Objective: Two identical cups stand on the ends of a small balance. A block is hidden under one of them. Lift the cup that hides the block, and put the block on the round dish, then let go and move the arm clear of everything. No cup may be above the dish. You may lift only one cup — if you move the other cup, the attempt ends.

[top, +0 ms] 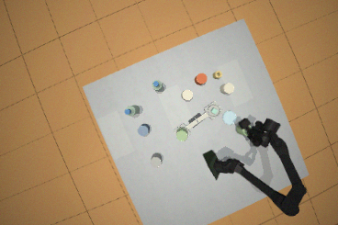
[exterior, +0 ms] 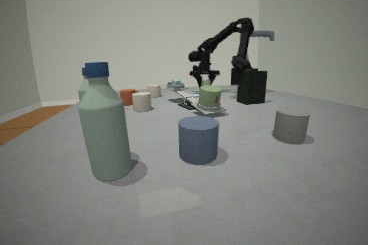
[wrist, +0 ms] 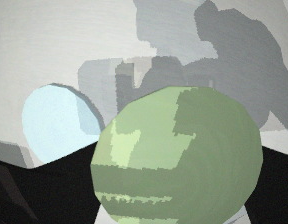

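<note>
Now: gripper tip 220 mm short of the teal block, 130 mm to the right of it and 50 mm below it. The rest, counted from my gripper tip: white balance: 250 mm to the left, 210 mm ahead, 20 mm below; orange cylinder: 430 mm ahead, 90 mm to the left; pale blue round dish: 100 mm ahead, 40 mm below, 30 mm to the left.
</note>
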